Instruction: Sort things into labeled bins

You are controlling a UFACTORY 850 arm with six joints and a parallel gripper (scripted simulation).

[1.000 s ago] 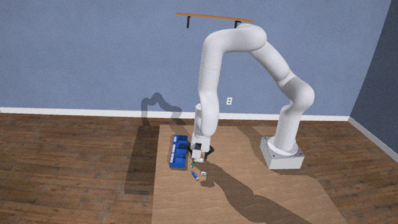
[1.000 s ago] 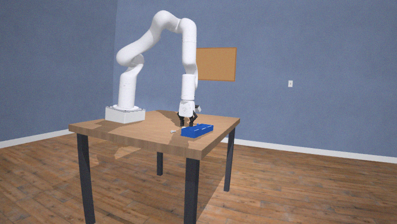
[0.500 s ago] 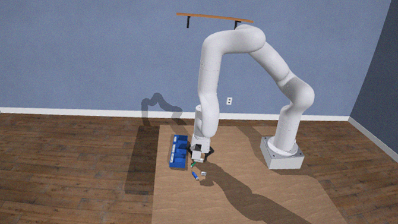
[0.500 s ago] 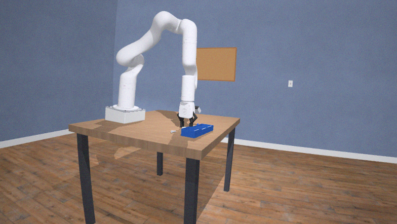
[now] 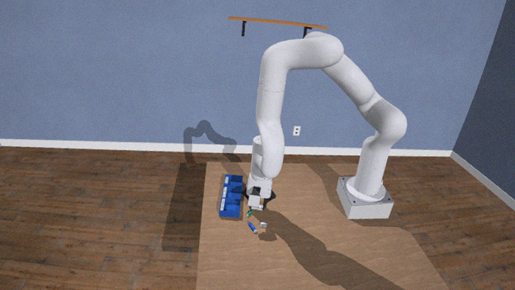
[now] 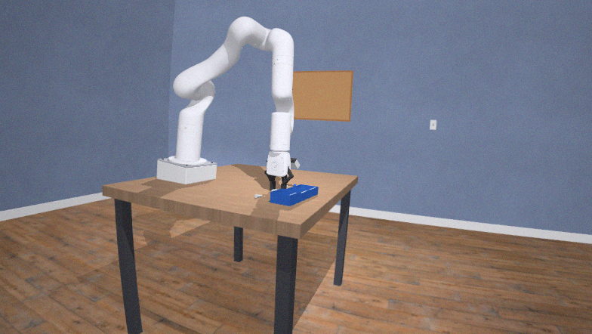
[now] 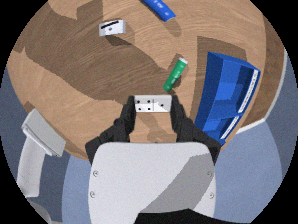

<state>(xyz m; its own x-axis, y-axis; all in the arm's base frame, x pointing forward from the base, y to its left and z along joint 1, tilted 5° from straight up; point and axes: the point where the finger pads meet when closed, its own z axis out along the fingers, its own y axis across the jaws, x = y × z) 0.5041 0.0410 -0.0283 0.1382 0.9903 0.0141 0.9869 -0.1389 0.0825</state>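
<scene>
The green cylinder is 4 cm to the left of my hand, 3 cm ahead of it and 2 cm below it. Round my hand: blue cylinder 13 cm to the left, 2 cm ahead, 1 cm below; then white domino-like tile 1 cm below; then joined blue bins 11 cm ahead, 6 cm to the right.
</scene>
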